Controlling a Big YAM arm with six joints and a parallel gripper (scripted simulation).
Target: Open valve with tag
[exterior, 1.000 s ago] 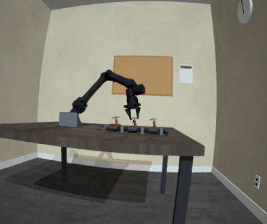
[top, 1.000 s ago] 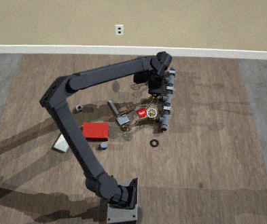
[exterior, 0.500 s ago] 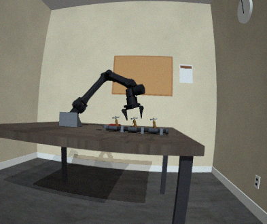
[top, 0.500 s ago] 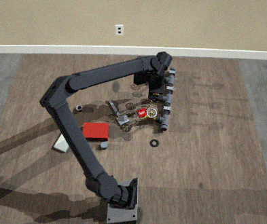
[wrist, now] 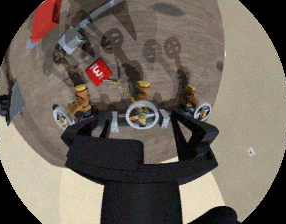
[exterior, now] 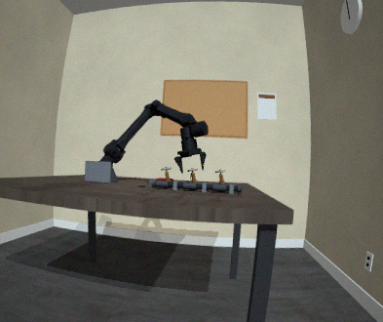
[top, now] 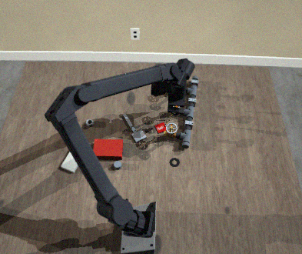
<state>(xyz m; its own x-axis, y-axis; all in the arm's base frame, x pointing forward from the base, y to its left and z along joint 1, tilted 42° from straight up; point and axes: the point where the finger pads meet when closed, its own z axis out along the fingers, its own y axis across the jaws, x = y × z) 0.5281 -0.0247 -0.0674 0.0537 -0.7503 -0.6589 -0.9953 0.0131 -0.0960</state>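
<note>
The red tag lies 70 mm behind my hand, 40 mm to the left of it and 90 mm below it. From my hand the other things lie so: grey hammer-like tool (110 mm behind, 170 mm to the left, 90 mm below); then small grey cylinder (290 mm behind, 200 mm to the left, 80 mm below); then red block (230 mm behind, 260 mm to the left, 80 mm below).
</note>
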